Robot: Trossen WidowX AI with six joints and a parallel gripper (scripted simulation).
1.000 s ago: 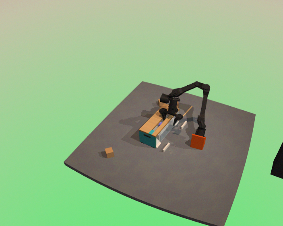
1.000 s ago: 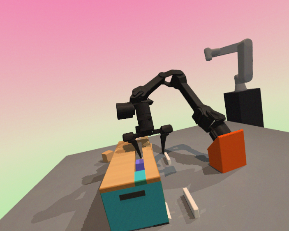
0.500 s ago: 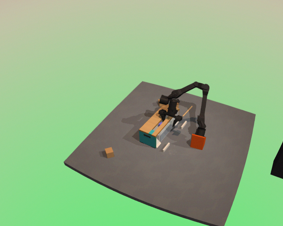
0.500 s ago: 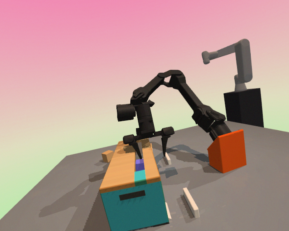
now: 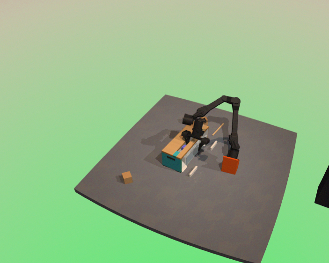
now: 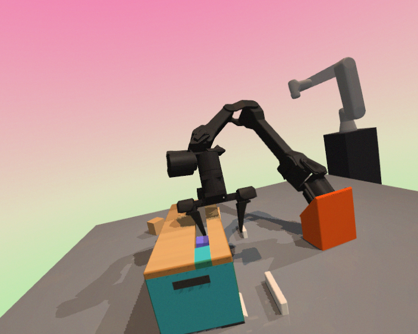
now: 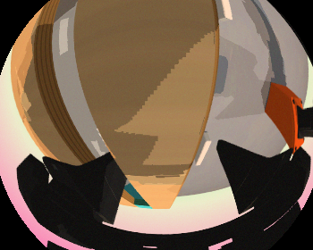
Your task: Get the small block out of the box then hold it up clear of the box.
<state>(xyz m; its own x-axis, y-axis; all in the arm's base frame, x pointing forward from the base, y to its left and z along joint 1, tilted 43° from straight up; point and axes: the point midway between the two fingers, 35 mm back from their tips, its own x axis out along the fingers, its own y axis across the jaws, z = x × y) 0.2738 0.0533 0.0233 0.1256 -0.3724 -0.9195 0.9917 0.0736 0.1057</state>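
Right now my gripper tip is 50 mm short of the purple block and 20 mm to the right of it.
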